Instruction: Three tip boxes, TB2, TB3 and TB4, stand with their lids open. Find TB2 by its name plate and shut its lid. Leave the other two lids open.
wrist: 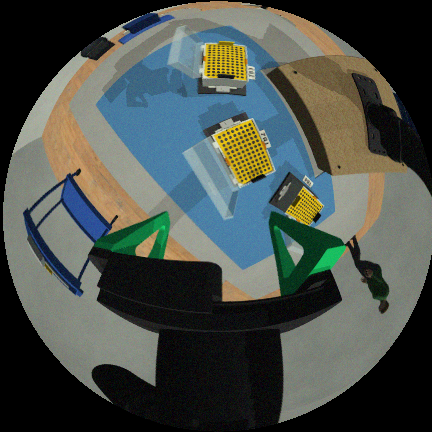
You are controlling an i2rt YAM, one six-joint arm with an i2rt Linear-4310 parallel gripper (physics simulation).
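Note:
TB2, a yellow-topped tip box with a white name plate, stands on the blue mat near the middle of the view. Its clear lid stands open on the lower-left side. TB3 stands at the top, its clear lid open to the left. TB4, the smallest in view, stands at the lower right; its lid is mostly hidden behind the right green finger. My gripper is open and empty, its fingers wide apart, nearer the camera than the boxes. TB2 lies beyond the fingertips, its lid edge between them in view.
The blue mat lies on a grey surface with a wooden border. A brown board with a black bracket and arm base lies at the right. A blue cart frame is at the left, a person at the lower right.

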